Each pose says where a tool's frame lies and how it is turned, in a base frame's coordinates. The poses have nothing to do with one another.
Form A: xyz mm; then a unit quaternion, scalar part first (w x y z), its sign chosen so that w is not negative.
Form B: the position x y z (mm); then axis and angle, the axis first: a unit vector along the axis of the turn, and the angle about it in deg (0 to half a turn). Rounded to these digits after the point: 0 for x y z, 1 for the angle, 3 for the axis.
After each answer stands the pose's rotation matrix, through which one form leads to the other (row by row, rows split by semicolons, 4 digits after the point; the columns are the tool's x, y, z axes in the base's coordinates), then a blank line. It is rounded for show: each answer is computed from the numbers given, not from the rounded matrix.
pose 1, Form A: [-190 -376 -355 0.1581 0.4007 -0.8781 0.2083]
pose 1, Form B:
[-190 -376 -355 0.406 -0.889 0.211 161.8]
-0.6289 -0.7696 -0.1107; -0.6378 0.5921 -0.4925; 0.4446 -0.2391 -0.8632

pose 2, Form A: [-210 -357 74 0.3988 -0.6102 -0.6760 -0.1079]
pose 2, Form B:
[-210 -357 74 -0.665 -0.737 -0.118 133.0]
0.0628 0.9110 -0.4075; 0.7389 0.2320 0.6326; 0.6709 -0.3408 -0.6586

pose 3, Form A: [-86 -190 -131 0.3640 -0.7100 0.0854 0.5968]
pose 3, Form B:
[-86 -190 -131 -0.762 0.092 0.641 137.3]
0.2731 -0.5557 -0.7852; 0.3132 -0.7204 0.6188; -0.9096 -0.4149 -0.0227

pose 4, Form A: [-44 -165 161 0.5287 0.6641 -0.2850 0.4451]
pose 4, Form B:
[-44 -165 161 0.782 -0.336 0.524 116.2]
0.4413 -0.8493 0.2899; 0.0921 -0.2784 -0.9560; 0.8926 0.4486 -0.0446

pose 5, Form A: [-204 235 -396 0.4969 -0.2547 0.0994 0.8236]
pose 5, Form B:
[-204 235 -396 -0.294 0.115 0.949 120.4]
-0.3764 -0.8691 -0.3208; 0.7679 -0.4864 0.4169; -0.5183 -0.0894 0.8505

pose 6, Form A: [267 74 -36 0.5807 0.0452 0.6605 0.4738]
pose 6, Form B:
[267 74 -36 0.056 0.811 0.582 109.0]
-0.3215 -0.4906 0.8099; 0.6100 0.5469 0.5734; -0.7243 0.6784 0.1234

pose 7, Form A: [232 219 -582 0.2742 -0.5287 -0.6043 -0.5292]
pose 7, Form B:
[232 219 -582 -0.550 -0.628 -0.550 148.2]
-0.2905 0.9293 0.2282; 0.3488 -0.1192 0.9296; 0.8910 0.3497 -0.2895

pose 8, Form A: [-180 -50 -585 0.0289 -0.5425 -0.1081 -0.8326]
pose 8, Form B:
[-180 -50 -585 -0.543 -0.108 -0.833 176.7]
-0.4097 0.1654 0.8971; 0.0692 -0.9750 0.2114; 0.9096 0.1486 0.3880

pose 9, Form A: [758 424 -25 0.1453 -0.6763 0.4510 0.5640]
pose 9, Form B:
[758 424 -25 -0.684 0.456 0.570 163.3]
-0.0430 -0.7739 -0.6318; -0.4461 -0.5510 0.7053; -0.8939 0.3122 -0.3216

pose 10, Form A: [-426 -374 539 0.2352 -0.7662 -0.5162 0.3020]
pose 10, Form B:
[-426 -374 539 -0.788 -0.531 0.311 152.8]
0.2847 0.6489 -0.7056; 0.9330 -0.3565 0.0486; -0.2200 -0.6722 -0.7070

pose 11, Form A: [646 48 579 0.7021 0.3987 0.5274 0.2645]
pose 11, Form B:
[646 48 579 0.560 0.741 0.371 90.8]
0.3038 0.0491 0.9515; 0.7919 0.5422 -0.2809; -0.5297 0.8388 0.1258

